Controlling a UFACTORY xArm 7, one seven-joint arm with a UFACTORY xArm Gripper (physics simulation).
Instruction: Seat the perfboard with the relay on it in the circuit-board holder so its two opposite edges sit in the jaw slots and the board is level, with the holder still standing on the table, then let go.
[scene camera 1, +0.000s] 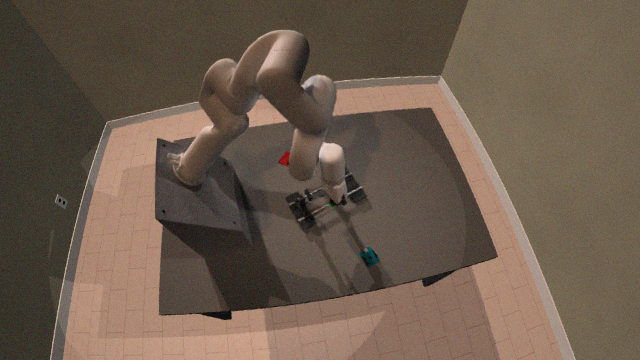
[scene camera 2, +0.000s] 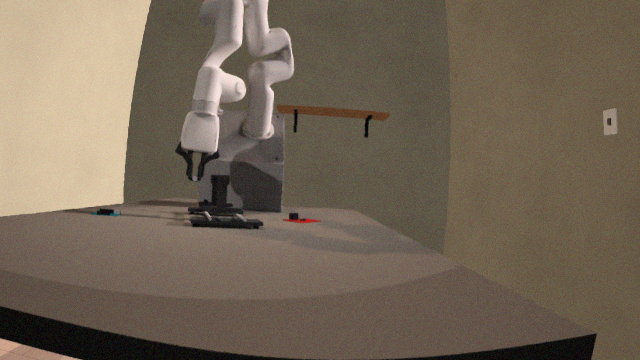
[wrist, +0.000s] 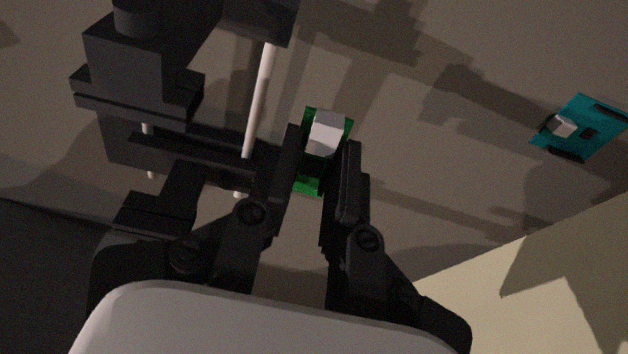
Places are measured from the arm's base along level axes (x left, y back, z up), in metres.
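Where they show: gripper, fingertip midpoint: (scene camera 1: 336, 201) (scene camera 2: 194, 179) (wrist: 316, 153); arm's base at its link origin: (scene camera 1: 189, 170) (scene camera 2: 258, 130).
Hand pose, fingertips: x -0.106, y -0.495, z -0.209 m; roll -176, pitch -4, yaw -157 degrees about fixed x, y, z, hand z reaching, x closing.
Each offset is from my fingertips to the top centre of the thing. Level surfaces: height alone.
The green perfboard {dx -0.001, dy +0.003, dz +0.010 m} (scene camera 1: 331, 204) (wrist: 307, 187), with a pale grey block and a dark part on it, is held between my fingers. My gripper (scene camera 1: 339, 202) (scene camera 2: 195, 178) (wrist: 316, 153) is shut on it by two opposite edges. In scene camera 2 the board is hardly visible at the fingertips. The black circuit-board holder {dx +0.070, dy +0.022, dz +0.016 m} (scene camera 1: 307, 222) (scene camera 2: 225, 221) (wrist: 125, 65) stands on the table, with two pale rods and upright jaw parts. The fingertips are above the table and the holder's low feet, apart from the holder as seen in scene camera 2. The jaw slots cannot be made out.
A teal board {dx -0.212, dy -0.089, dz -0.089 m} (scene camera 1: 370, 256) (scene camera 2: 107, 214) (wrist: 582, 130) with parts on it lies on the table {dz -0.101 m} (scene camera 1: 425, 200) (scene camera 2: 300, 280). A red board {dx +0.292, dy +0.139, dz -0.081 m} (scene camera 1: 284, 158) (scene camera 2: 306, 220) lies on the holder's other side. The grey arm pedestal (scene camera 1: 200, 212) stands at the table's end. A wooden shelf (scene camera 2: 332, 112) is on the wall.
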